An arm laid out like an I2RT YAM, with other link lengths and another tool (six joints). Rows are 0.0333 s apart.
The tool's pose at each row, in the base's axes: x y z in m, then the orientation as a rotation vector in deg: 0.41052, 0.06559, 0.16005, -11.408, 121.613, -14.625; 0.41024, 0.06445, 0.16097, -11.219, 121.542, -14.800; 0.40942, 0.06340, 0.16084, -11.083, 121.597, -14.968; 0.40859, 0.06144, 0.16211, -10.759, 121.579, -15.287; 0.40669, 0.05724, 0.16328, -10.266, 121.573, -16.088; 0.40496, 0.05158, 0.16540, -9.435, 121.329, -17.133; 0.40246, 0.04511, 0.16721, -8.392, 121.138, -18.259
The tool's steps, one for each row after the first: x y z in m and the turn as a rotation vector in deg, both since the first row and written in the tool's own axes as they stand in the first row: -0.00032, -0.00133, -0.00060, 0.208, -0.040, 0.066; 0.00047, -0.00227, -0.00112, 0.373, 0.042, 0.096; 0.00036, -0.00446, -0.00228, 0.728, 0.079, 0.202; 0.00143, -0.00873, -0.00406, 1.487, 0.205, 0.235; 0.00199, -0.01467, -0.00605, 2.587, 0.151, 0.414; 0.00341, -0.02128, -0.00844, 3.820, 0.179, 0.712
